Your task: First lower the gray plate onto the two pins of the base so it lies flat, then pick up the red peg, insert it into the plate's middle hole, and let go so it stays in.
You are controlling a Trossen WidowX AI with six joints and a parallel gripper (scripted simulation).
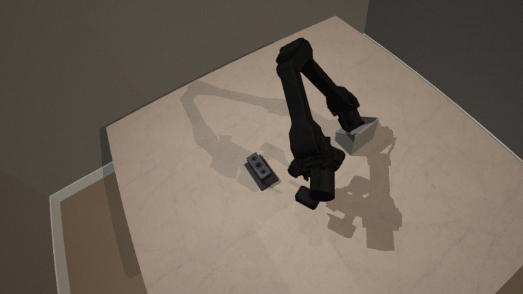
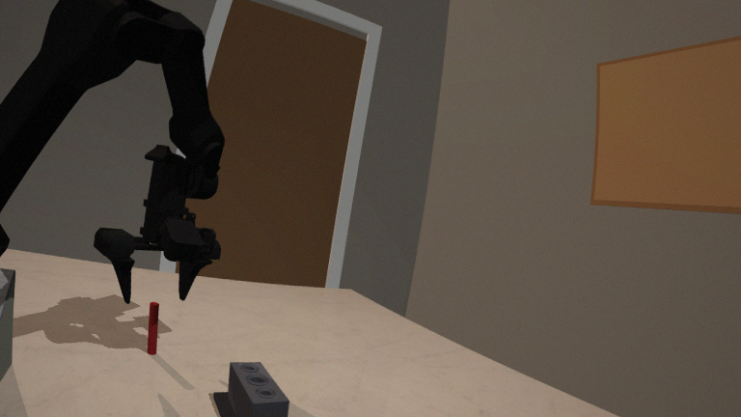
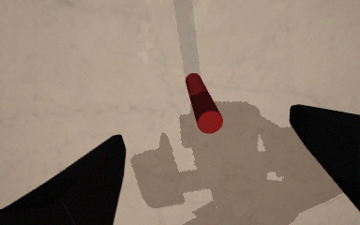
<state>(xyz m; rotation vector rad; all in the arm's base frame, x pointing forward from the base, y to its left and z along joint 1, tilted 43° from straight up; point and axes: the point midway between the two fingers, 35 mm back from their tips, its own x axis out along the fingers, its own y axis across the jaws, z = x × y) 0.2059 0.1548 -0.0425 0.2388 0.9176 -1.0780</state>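
The red peg lies 40 mm below my gripper tip. Also, from my gripper tip: dark base 130 mm ahead, 170 mm to the right, 70 mm below; gray plate 130 mm ahead, 170 mm to the right, 40 mm below.
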